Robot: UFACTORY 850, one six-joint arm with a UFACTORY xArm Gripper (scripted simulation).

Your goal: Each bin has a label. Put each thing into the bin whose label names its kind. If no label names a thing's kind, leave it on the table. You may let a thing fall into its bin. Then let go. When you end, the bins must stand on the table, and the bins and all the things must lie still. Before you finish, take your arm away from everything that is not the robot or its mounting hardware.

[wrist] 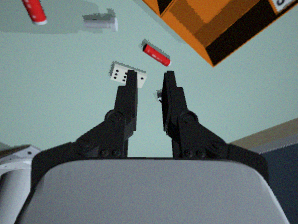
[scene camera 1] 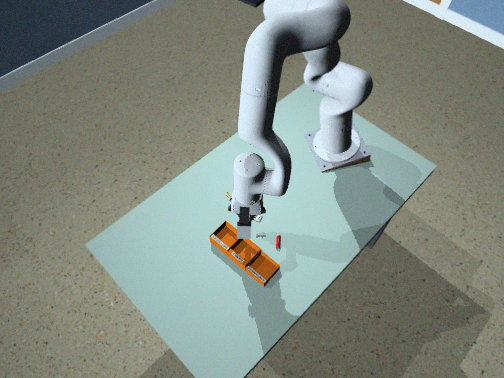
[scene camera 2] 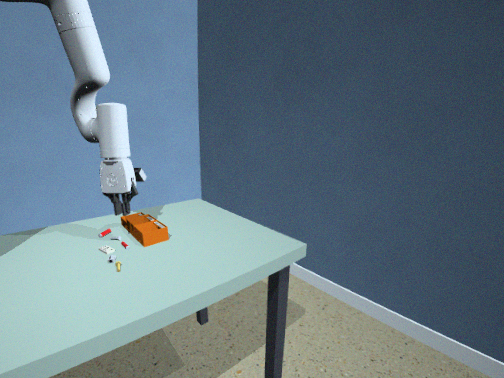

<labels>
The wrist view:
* my gripper: 150, 84
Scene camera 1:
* my gripper: 246, 219
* orange bin row: 246, 254
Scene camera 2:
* my gripper: 123, 214
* orange bin row: 158, 232
</labels>
